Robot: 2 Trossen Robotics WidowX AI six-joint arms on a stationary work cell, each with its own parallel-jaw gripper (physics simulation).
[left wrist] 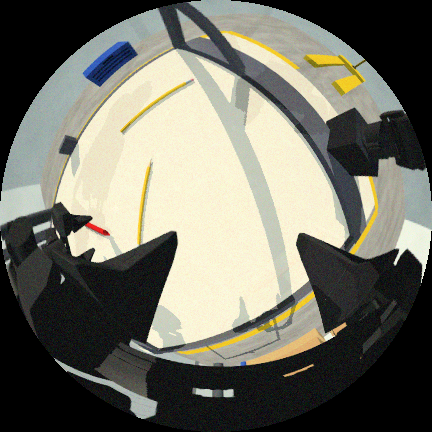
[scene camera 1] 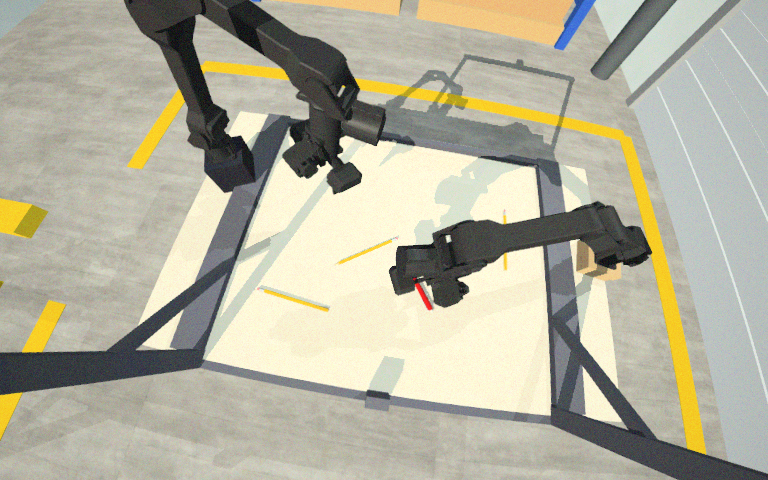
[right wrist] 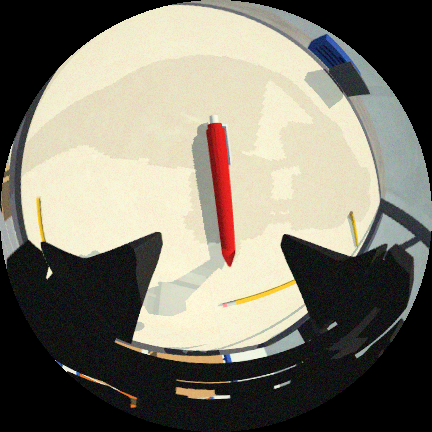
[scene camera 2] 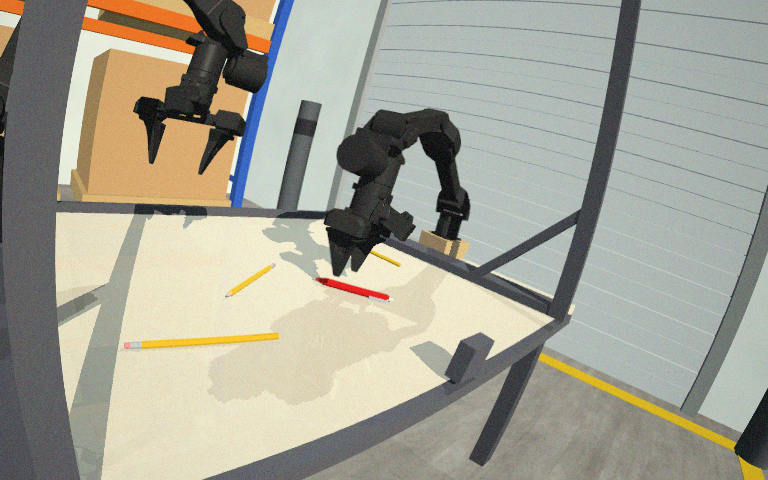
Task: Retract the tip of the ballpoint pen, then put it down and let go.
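Seen in the pictures: left gripper, fingertip midpoint: (left wrist: 240, 238) (scene camera 1: 324, 180) (scene camera 2: 174, 169); right gripper, fingertip midpoint: (left wrist: 92, 233) (scene camera 1: 419, 278) (right wrist: 224, 240) (scene camera 2: 345, 273); left arm's base, origin of the base link: (left wrist: 368, 140) (scene camera 1: 223, 152); right arm's base, origin of the base link: (scene camera 1: 604, 256) (scene camera 2: 446, 236).
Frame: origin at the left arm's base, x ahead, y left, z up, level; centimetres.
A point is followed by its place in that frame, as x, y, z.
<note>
The red ballpoint pen (scene camera 1: 423, 295) {42.2, -48.3, -9.4} (scene camera 2: 353, 289) {41.4, -46.5, -9.8} (left wrist: 97, 229) {41.2, -43.8, -9.5} (right wrist: 221, 185) {42.3, -47.7, -9.4} lies flat on the table (scene camera 2: 169, 407) {-0.8, -45.6, -10.6}. In the right wrist view its white button is at the top, its clip is on its right side and its cone end is at the bottom. My right gripper (scene camera 2: 346, 273) {42.2, -44.3, -8.0} (right wrist: 224, 240) {42.2, -44.3, -8.0} is open and empty, a little above the table beside the cone end of the pen. My left gripper (scene camera 2: 176, 168) {24.8, -18.4, 4.2} (left wrist: 240, 238) {24.8, -18.4, 4.2} is open and empty, high over the back left of the table, well apart from the pen. In scene camera 1 the right arm hides part of the pen's surroundings.
Yellow pencils lie around: one (scene camera 1: 367, 250) {31.6, -33.0, -9.9} (scene camera 2: 249, 280) {29.7, -33.5, -10.1} left of the pen, one (scene camera 1: 294, 299) {10.9, -41.0, -10.0} (scene camera 2: 203, 340) {9.9, -40.8, -10.0} at the near left, and one (scene camera 1: 505, 240) (scene camera 2: 385, 258) {68.3, -43.8, -10.2} behind the right arm. A dark block (scene camera 1: 377, 399) {25.0, -66.8, -4.9} (scene camera 2: 469, 357) {22.2, -67.3, -6.3} stands at the table's front edge. Frame posts rise at the corners.
</note>
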